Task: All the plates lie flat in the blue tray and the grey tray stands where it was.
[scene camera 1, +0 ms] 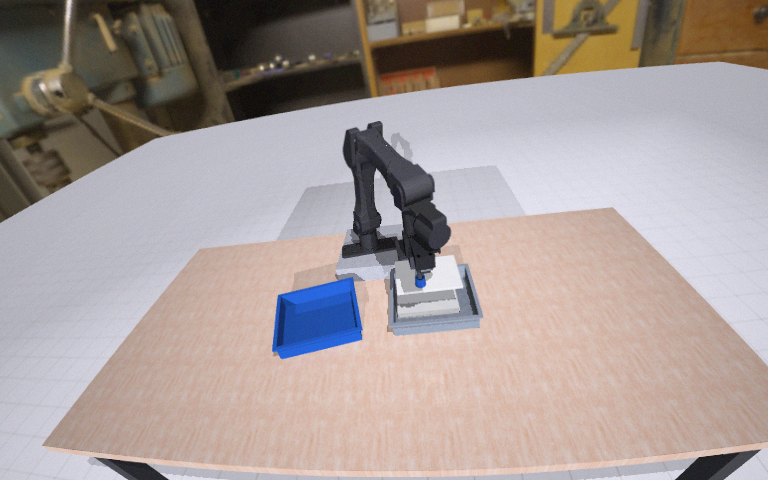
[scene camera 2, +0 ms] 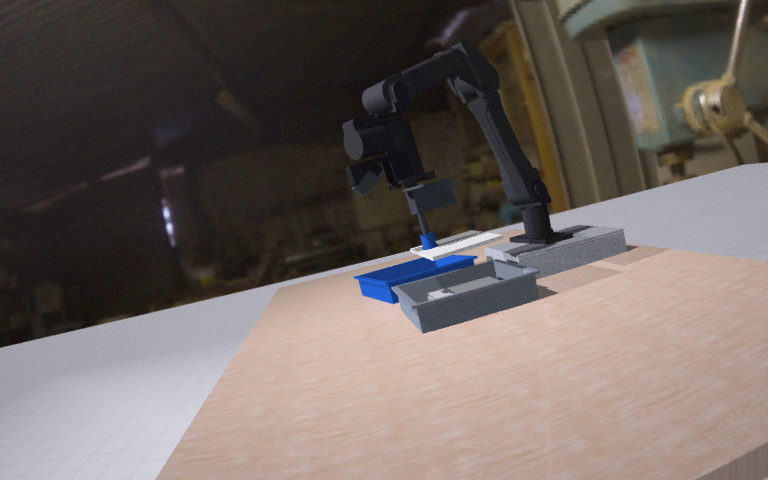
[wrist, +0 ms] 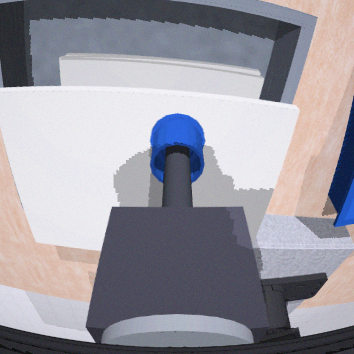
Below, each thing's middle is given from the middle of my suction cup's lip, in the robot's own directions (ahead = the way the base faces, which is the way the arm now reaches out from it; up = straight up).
Labels:
My suction cup is now 310 mm to the left of the blue tray [scene camera 1: 323, 316], 100 mm above it and 40 mm past it. From my suction cup the other things lie so: grey tray [scene camera 2: 517, 285] (100 mm below, 30 mm to the left, 30 mm behind).

